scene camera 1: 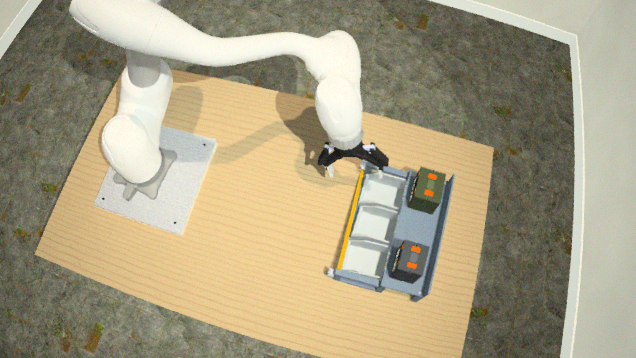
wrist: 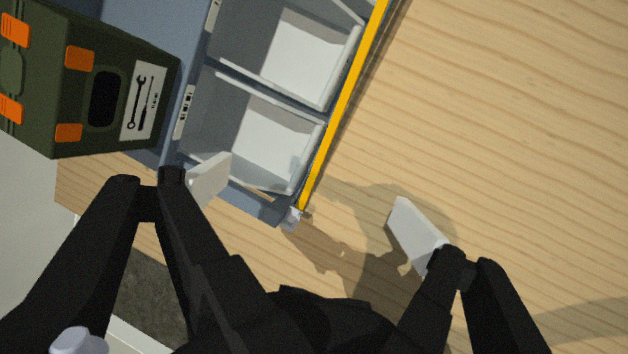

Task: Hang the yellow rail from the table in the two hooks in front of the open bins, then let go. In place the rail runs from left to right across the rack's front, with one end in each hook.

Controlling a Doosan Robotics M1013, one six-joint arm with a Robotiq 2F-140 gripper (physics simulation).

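Frame: origin at the arm's base, x ahead, y left, z up, level; metres.
Seen in the pictures: gripper, between the fingertips: (scene camera 1: 356, 174) (wrist: 313, 190); arm's base, origin of its link: (scene camera 1: 145, 167).
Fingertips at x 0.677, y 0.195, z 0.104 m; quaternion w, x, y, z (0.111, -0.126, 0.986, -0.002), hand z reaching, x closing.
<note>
Offsets run from my fingertips to a thing's middle. "spot": to the spot under its first point. Level surfaces: height alone.
The yellow rail @(0.089 m down, 0.029 m ahead, 0.097 m right) (scene camera 1: 351, 220) (wrist: 343, 102) runs along the front of the rack @(0.056 m down, 0.155 m ahead, 0.095 m right) (scene camera 1: 419, 226), close in front of the open bins (scene camera 1: 372, 225) (wrist: 275, 142). One end meets the small pale hook @(spot: 0.081 m down, 0.009 m ahead, 0.075 m left) (scene camera 1: 364, 165) (wrist: 291, 219) at the corner near the gripper. The other end is at the corner with the second hook @(spot: 0.081 m down, 0.031 m ahead, 0.289 m right) (scene camera 1: 330, 272); how it sits there is too small to tell. My gripper (scene camera 1: 355, 173) (wrist: 313, 190) is open and empty, above that first corner, with one pale fingertip on each side of the rail's line and clear of the rail.
A green toolbox @(0.014 m up, 0.216 m ahead, 0.021 m left) (scene camera 1: 426, 190) (wrist: 107, 90) and a dark grey toolbox @(0.026 m up, 0.229 m ahead, 0.210 m right) (scene camera 1: 410, 262) stand on the rack's rear shelf. The wooden table @(0.136 m down) (scene camera 1: 270, 225) (wrist: 500, 125) extends in front of the rack. The arm's base plate (scene camera 1: 192, 185) is at the left of the scene view.
</note>
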